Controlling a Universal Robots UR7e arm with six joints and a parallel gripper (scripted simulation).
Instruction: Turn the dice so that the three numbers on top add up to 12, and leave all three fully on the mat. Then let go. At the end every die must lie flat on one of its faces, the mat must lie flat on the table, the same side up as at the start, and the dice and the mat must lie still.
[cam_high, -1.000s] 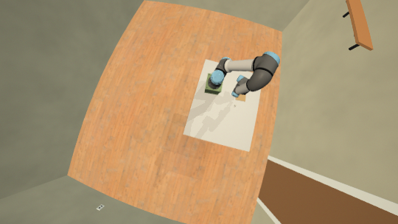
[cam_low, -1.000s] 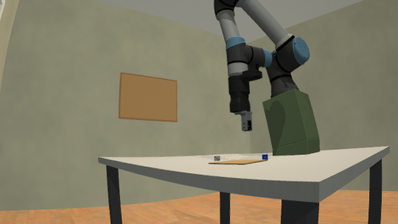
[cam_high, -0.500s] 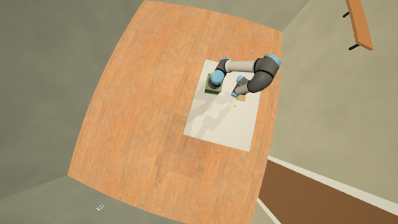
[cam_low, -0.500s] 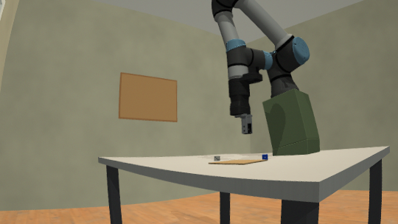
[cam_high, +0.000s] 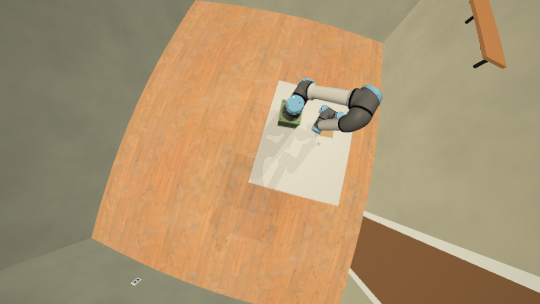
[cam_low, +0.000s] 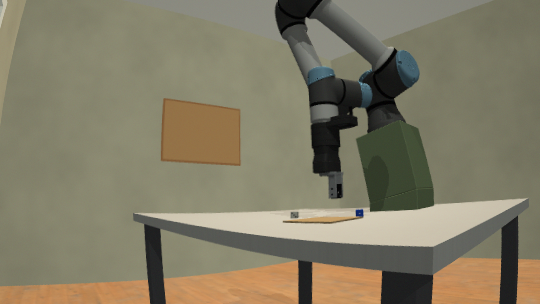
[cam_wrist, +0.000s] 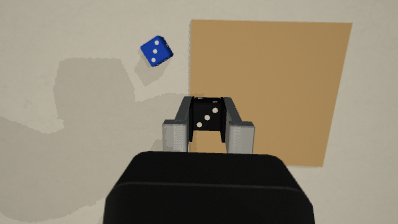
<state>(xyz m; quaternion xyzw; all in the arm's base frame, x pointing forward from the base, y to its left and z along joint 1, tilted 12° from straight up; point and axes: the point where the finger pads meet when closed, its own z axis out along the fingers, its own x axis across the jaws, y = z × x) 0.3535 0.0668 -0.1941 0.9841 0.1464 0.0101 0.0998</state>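
My gripper is now 50 mm short of the tan mat, 10 mm to the right of it and 70 mm above it. The rest, counted from my hand: blue die 60 mm behind, 30 mm to the left, 60 mm below; then black die 10 mm below; then white die 30 mm ahead, 150 mm to the right, 60 mm below.
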